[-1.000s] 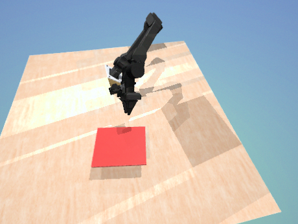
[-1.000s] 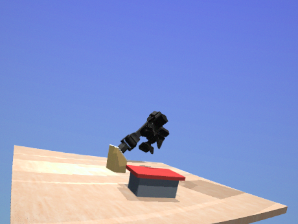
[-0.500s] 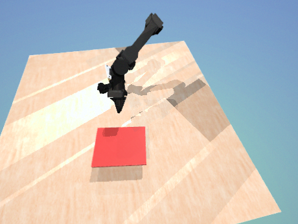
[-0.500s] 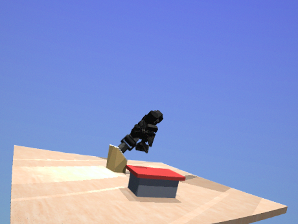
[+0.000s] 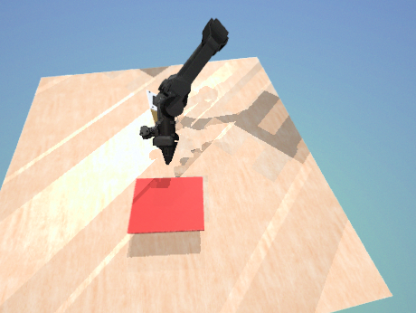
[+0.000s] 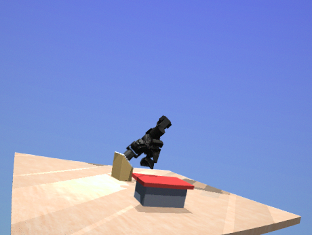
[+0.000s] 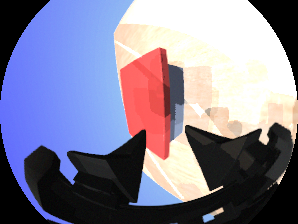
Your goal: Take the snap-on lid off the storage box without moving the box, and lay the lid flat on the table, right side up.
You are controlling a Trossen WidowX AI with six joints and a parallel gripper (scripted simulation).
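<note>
Now: gripper tip 13 cm short of the red lid, 4 cm above it and 1 cm to the left of it. Round my gripper tip: blue-grey box (13 cm ahead, 10 cm below, 1 cm to the right).
</note>
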